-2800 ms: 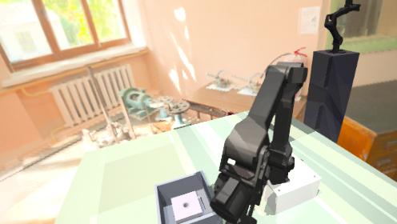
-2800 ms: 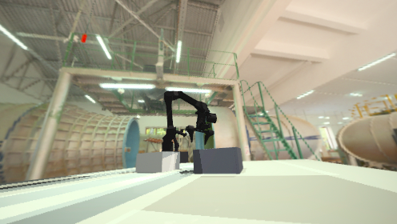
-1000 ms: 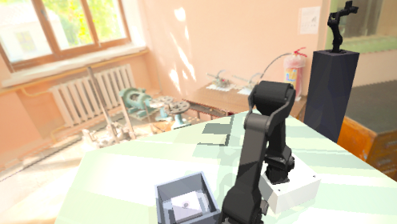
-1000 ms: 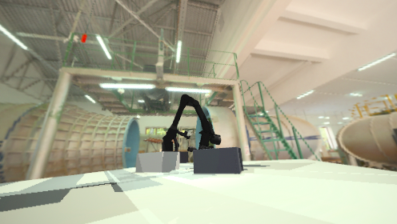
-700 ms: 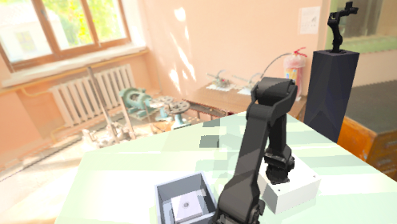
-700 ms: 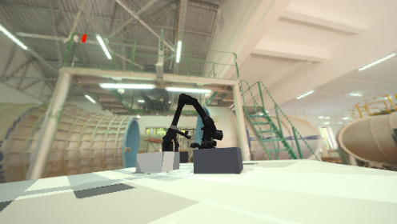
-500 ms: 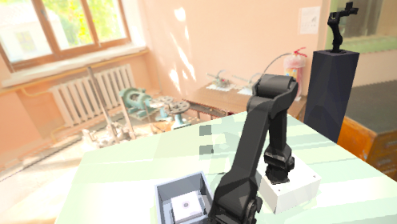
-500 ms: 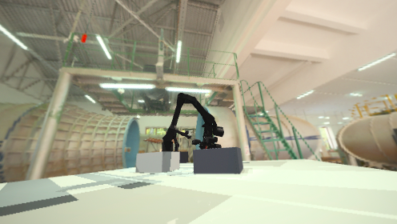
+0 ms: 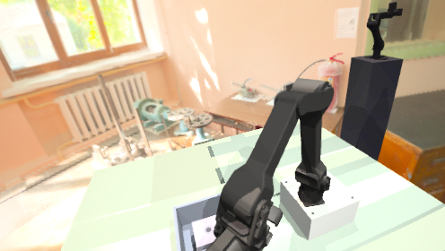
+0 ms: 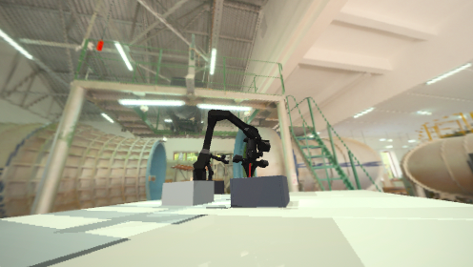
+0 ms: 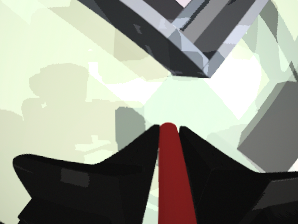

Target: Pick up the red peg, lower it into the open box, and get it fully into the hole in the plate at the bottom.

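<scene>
Right now my gripper tip is 120 mm to the left of the plate, 120 mm short of it and 60 mm above it. Round my gripper tip: dark grey box: 120 mm to the right, 120 mm ahead, 80 mm below; red peg: 30 mm above, 10 mm to the left.
</scene>
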